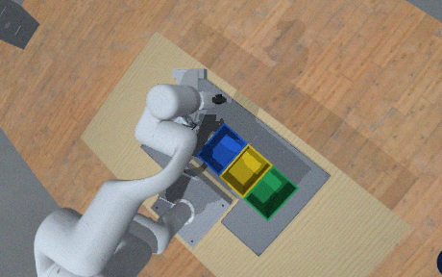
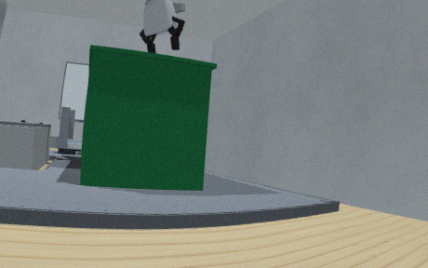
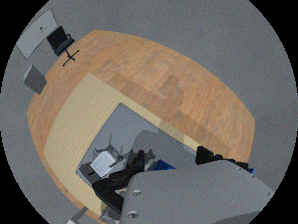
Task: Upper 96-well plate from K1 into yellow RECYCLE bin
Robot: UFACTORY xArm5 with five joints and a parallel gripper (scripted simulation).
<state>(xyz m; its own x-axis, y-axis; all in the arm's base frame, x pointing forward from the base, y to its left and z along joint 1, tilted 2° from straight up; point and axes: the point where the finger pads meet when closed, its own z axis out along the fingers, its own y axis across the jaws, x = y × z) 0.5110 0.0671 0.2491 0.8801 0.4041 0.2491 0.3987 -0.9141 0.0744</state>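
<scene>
Now: the 96-well plate 180 mm behind my hand, 180 mm to the left of it and 300 mm below it. The rest, counted from my hand: yellow bin: 170 mm behind, 230 mm to the right, 250 mm below; then green bin: 200 mm behind, 360 mm to the right, 250 mm below; then blue bin: 140 mm behind, 100 mm to the right, 250 mm below.
</scene>
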